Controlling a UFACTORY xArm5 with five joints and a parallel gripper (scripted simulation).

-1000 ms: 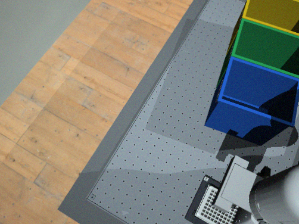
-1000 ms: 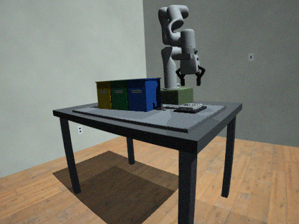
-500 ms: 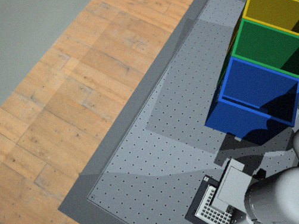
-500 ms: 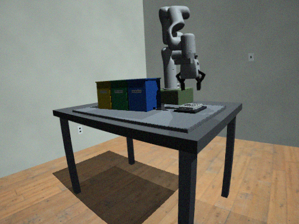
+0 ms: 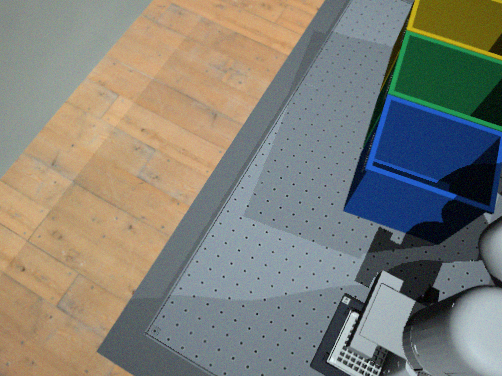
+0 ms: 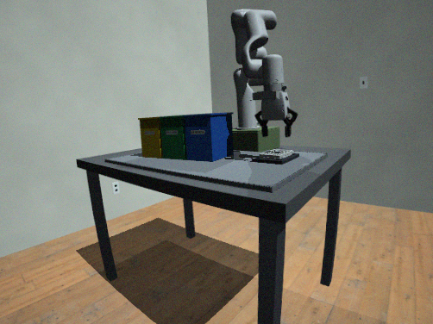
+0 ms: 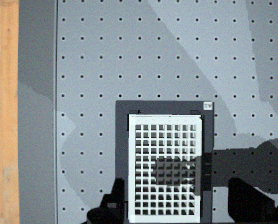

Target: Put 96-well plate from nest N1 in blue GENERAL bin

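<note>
The 96-well plate is 7 cm below my hand. The rest, counted from my hand: green bin: 9 cm ahead, 39 cm to the right; then dark plate nest: 9 cm below; then blue bin: 7 cm ahead, 26 cm to the right.
</note>
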